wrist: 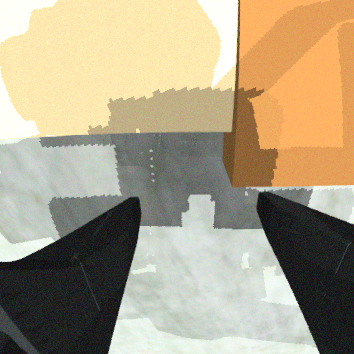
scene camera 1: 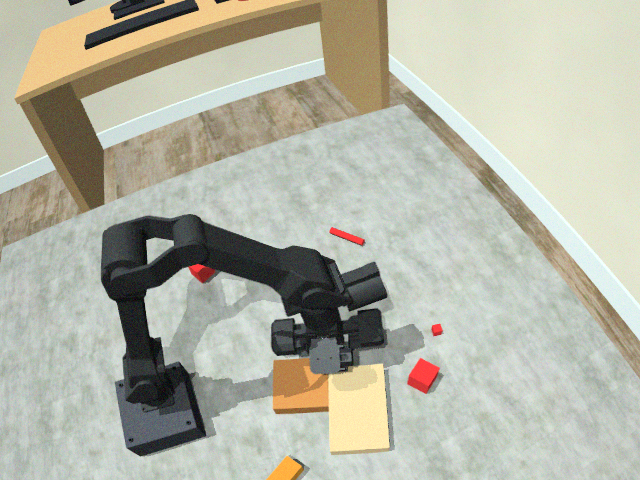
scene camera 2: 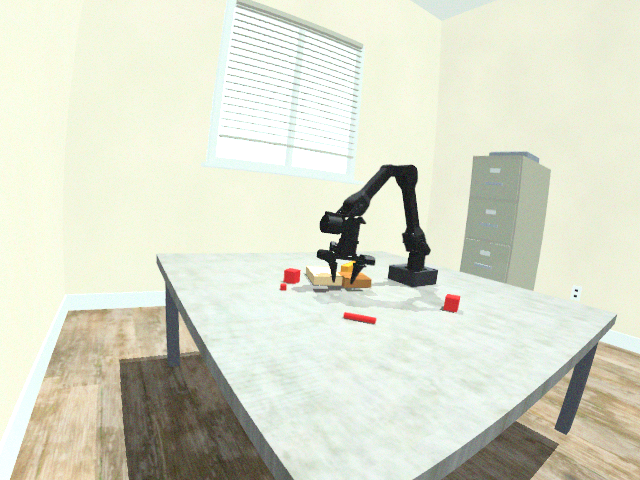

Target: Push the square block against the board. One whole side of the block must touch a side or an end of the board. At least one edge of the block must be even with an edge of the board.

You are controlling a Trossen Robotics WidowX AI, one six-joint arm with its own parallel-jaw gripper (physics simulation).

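Pixels of known places: gripper, fingertip midpoint: (wrist: pixel 198 202) (scene camera 2: pixel 342 283); arm's base, link origin: (scene camera 1: pixel 156 393) (scene camera 2: pixel 415 268).
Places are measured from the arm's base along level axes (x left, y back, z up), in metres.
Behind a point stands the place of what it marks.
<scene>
The orange square block (scene camera 1: pixel 297 388) @(x -0.058, y -0.251, z -0.027 m) (scene camera 2: pixel 360 281) @(x 0.000, y -0.266, z -0.034 m) (wrist: pixel 310 115) @(x -0.035, y -0.286, z -0.027 m) lies flat beside the pale yellow board (scene camera 1: pixel 359 418) @(x -0.150, y -0.332, z -0.027 m) (scene camera 2: pixel 319 275) @(x -0.073, y -0.385, z -0.027 m) (wrist: pixel 100 60) @(x -0.075, y -0.349, z -0.027 m). Its side appears to lie along the board's long side. In the wrist view the block's near edge sticks out past the board's near end, so these edges are not even. My gripper (scene camera 2: pixel 343 282) @(x -0.005, y -0.336, z -0.038 m) (wrist: pixel 198 202) @(x -0.005, y -0.336, z -0.038 m) is open and empty, pointing down near these edges. In the wrist view the right fingertip shows just short of the block's near edge, and the left one short of the board's end. The fingertips are hidden in scene camera 1.
A red cube (scene camera 1: pixel 423 375) @(x -0.122, y -0.462, z -0.016 m) (scene camera 2: pixel 292 275) @(x -0.095, y -0.475, z -0.029 m) and a tiny red cube (scene camera 1: pixel 437 329) @(x -0.037, y -0.533, z -0.040 m) (scene camera 2: pixel 283 286) @(x -0.026, y -0.537, z -0.044 m) lie beyond the board. A red rod (scene camera 1: pixel 346 236) @(x 0.252, y -0.456, z -0.044 m) (scene camera 2: pixel 359 318) @(x 0.261, y -0.463, z -0.048 m), another red cube (scene camera 1: pixel 202 272) @(x 0.265, y -0.134, z -0.028 m) (scene camera 2: pixel 451 303) @(x 0.297, y -0.149, z -0.033 m) and a yellow-orange bar (scene camera 1: pixel 285 469) @(x -0.196, y -0.187, z -0.025 m) (scene camera 2: pixel 347 267) @(x -0.177, y -0.197, z -0.028 m) lie farther off.
</scene>
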